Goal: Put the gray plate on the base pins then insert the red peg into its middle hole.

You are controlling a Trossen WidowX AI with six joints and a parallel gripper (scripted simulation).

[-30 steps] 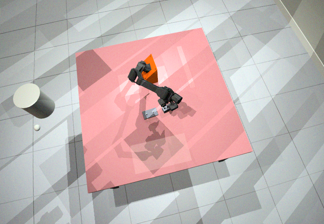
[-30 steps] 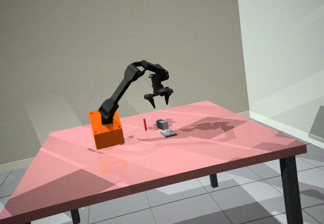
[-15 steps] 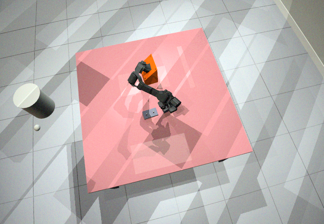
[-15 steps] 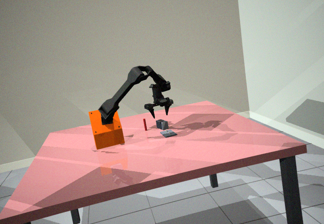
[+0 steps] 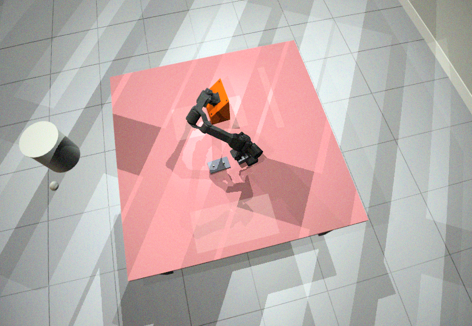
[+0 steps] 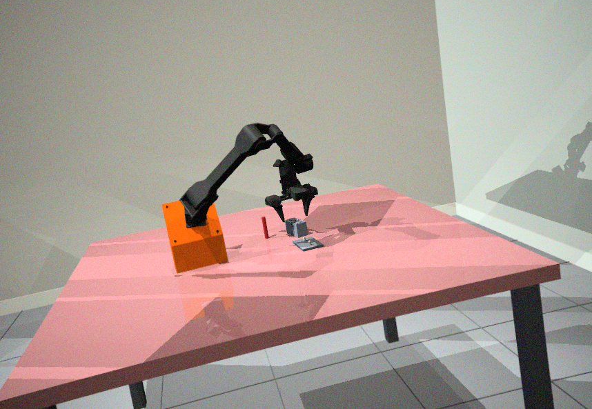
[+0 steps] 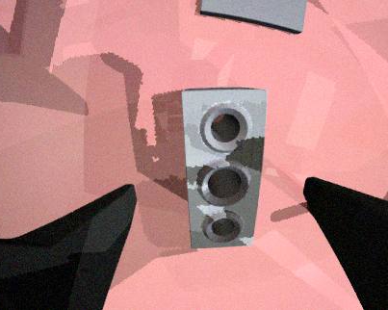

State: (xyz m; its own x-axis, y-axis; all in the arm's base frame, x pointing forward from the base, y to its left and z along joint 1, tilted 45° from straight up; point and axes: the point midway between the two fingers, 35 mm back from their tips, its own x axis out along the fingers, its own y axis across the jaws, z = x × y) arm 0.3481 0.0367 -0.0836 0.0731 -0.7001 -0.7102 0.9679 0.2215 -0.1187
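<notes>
My gripper tip is now 20 mm above the gray plate. Round my gripper tip: red peg 110 mm behind, 30 mm to the left, 20 mm below.
</notes>
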